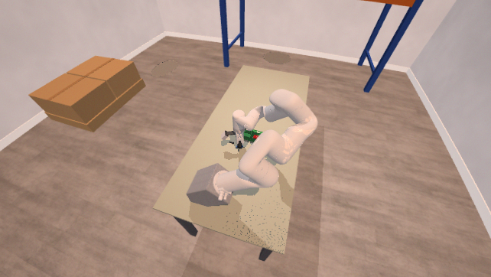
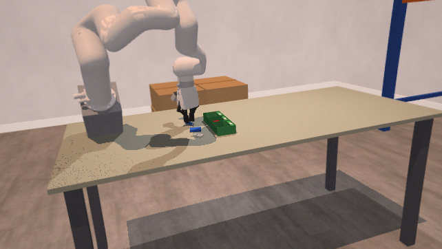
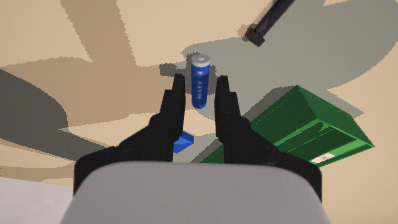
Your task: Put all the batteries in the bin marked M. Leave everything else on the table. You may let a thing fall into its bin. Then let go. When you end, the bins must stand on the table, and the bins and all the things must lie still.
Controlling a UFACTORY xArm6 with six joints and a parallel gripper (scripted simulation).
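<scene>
Now: the blue battery 30 mm below my hand. From my hand the other things lie so: red battery: 100 mm to the right, 100 mm ahead, 20 mm below; flat blue block: 100 mm to the right, 30 mm below, 10 mm behind; black piece: 60 mm to the left, 30 mm below, 20 mm ahead.
</scene>
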